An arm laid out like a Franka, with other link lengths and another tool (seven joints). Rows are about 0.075 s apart.
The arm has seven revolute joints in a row. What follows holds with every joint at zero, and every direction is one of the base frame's. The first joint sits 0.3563 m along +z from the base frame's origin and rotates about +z. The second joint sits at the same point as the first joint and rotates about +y. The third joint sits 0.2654 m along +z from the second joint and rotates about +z. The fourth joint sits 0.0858 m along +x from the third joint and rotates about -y. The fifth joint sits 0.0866 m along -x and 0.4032 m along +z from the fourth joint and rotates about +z. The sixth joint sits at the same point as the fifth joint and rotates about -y. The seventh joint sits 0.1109 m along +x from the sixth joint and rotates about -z. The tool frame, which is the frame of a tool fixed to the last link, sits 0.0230 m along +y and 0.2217 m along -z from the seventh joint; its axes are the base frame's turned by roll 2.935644, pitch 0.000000 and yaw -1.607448 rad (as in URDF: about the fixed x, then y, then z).
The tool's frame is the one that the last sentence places.
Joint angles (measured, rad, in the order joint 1, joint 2, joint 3, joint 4, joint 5, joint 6, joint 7), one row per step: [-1.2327 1.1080 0.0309 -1.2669 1.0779 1.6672 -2.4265]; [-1.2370 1.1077 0.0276 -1.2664 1.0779 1.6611 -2.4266]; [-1.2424 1.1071 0.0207 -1.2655 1.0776 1.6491 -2.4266]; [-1.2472 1.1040 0.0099 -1.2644 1.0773 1.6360 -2.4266]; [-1.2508 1.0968 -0.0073 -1.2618 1.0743 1.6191 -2.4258]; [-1.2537 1.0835 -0.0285 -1.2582 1.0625 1.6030 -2.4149]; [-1.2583 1.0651 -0.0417 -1.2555 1.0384 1.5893 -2.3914]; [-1.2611 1.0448 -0.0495 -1.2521 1.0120 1.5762 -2.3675]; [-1.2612 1.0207 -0.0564 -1.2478 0.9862 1.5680 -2.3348]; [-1.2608 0.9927 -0.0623 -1.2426 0.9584 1.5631 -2.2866]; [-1.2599 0.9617 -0.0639 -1.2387 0.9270 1.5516 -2.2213]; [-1.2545 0.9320 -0.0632 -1.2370 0.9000 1.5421 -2.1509]
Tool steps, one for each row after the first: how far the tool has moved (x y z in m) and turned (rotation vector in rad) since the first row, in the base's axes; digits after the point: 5 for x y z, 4 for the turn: [-0.00366 -0.00158 0.00049 0.0021 -0.0002 -0.0019]; [-0.00957 -0.00352 0.00134 0.0064 0.0000 -0.0028]; [-0.01690 -0.00687 0.00329 0.0077 0.0022 -0.0041]; [-0.02668 -0.01221 0.00740 0.0044 0.0085 -0.0032]; [-0.03883 -0.01982 0.01413 -0.0014 0.0282 -0.0019]; [-0.04935 -0.02645 0.02347 -0.0037 0.0571 0.0028]; [-0.05637 -0.03169 0.03469 -0.0076 0.0836 0.0118]; [-0.06115 -0.03809 0.04851 -0.0128 0.1152 0.0154]; [-0.06514 -0.04571 0.06509 -0.0145 0.1566 0.0106]; [-0.06701 -0.05034 0.08418 -0.0021 0.2051 0.0052]; [-0.06490 -0.05223 0.10240 0.0158 0.2537 -0.0028]
